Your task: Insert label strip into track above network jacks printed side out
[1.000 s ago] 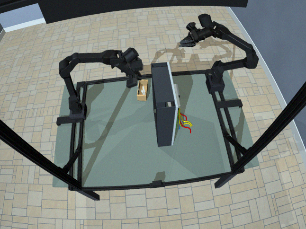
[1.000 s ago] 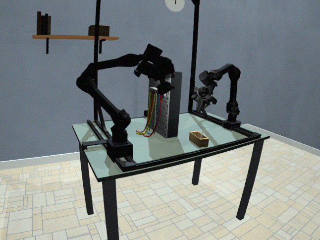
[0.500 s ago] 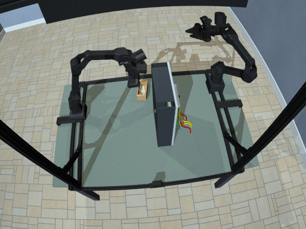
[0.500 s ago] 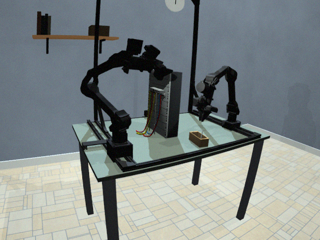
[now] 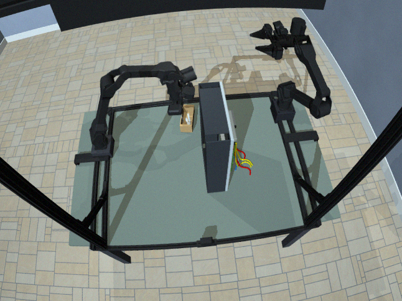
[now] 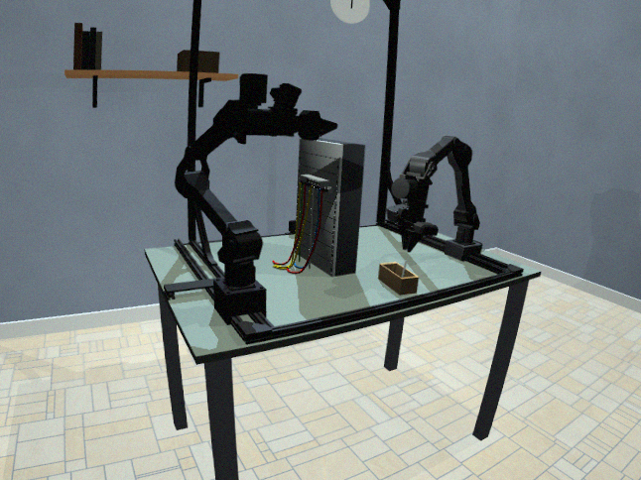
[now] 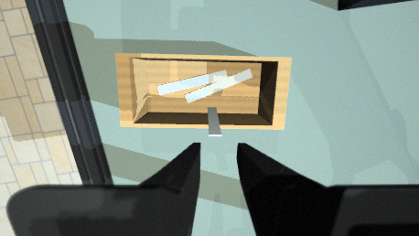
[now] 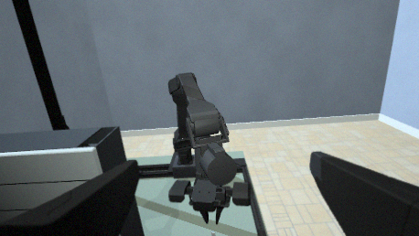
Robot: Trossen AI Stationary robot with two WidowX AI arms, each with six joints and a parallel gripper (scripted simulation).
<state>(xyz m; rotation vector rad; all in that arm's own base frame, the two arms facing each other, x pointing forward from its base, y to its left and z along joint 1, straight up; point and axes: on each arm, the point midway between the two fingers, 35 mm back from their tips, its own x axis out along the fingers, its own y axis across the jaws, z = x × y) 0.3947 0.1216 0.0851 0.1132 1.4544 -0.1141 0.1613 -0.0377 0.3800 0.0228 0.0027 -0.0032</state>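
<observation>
My left gripper is now 1 cm to the left of the blue-white label strip and 10 cm above it. Round my left hand: box 3 cm to the right, 12 cm below.
</observation>
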